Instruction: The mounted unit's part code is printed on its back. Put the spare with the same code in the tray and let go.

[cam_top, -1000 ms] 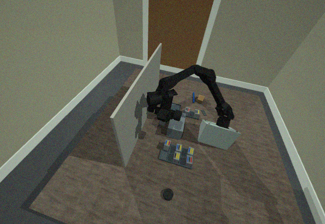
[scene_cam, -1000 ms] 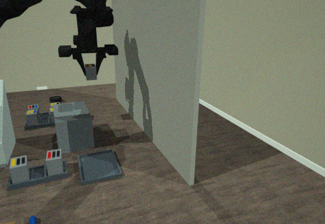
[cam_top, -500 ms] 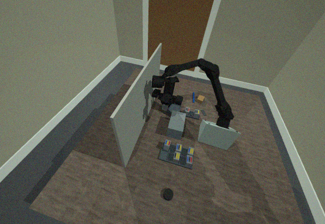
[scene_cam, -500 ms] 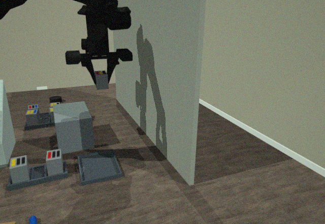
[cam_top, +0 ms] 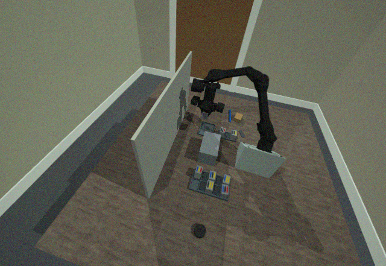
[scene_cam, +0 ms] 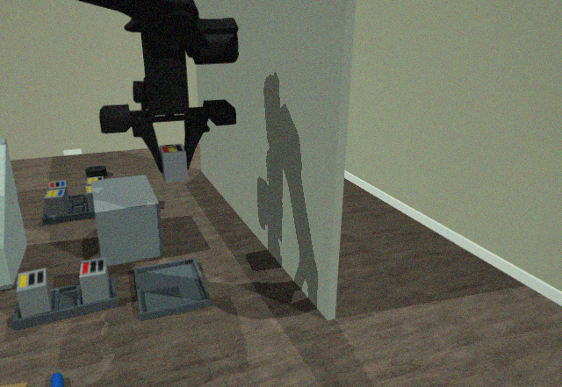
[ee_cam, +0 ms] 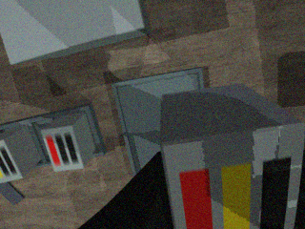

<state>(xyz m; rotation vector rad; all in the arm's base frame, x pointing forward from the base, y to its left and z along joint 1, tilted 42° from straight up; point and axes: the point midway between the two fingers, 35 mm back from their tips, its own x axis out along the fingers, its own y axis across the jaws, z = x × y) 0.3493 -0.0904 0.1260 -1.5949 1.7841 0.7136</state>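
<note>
The grey tray is 30 mm behind my gripper tip, 50 mm to the right of it and 170 mm below it. The rest, counted from my gripper tip: tall grey panel (170 mm ahead, 130 mm to the left, 50 mm above); then grey spare block (20 mm above); then grey mounted unit (60 mm behind, 150 mm to the left, 120 mm below).
</note>
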